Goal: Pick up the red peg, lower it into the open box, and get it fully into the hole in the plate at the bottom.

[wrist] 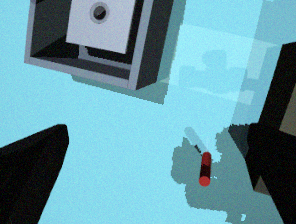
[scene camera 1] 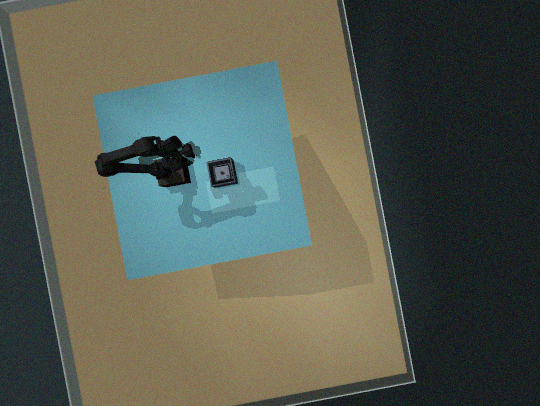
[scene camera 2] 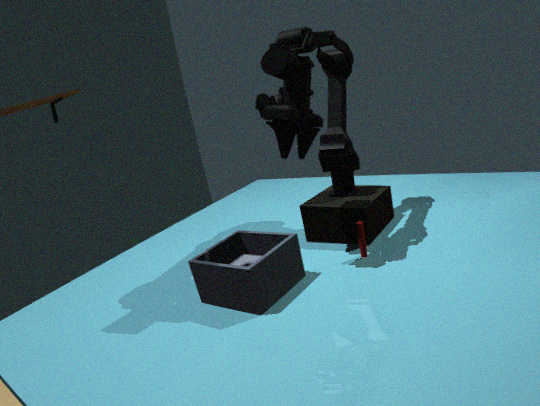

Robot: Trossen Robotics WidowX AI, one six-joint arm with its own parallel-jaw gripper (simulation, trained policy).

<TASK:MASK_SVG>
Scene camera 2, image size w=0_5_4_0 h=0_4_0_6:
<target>my gripper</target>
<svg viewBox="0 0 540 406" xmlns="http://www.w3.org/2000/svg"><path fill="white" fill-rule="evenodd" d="M284 82L283 88L279 88L279 94L276 96L268 97L263 93L257 95L255 109L259 110L262 119L272 120L272 122L266 123L275 131L281 158L288 157L297 133L299 158L304 159L315 136L321 130L315 127L323 127L323 118L320 115L313 114L313 110L310 109L310 95L313 95L314 92L310 90L310 84Z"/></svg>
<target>dark box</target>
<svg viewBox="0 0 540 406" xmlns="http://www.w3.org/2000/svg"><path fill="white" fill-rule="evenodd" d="M188 260L202 303L259 316L270 309L297 282L305 277L304 262L297 233L237 230L195 258ZM230 265L242 254L262 256L248 267Z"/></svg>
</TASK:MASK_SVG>
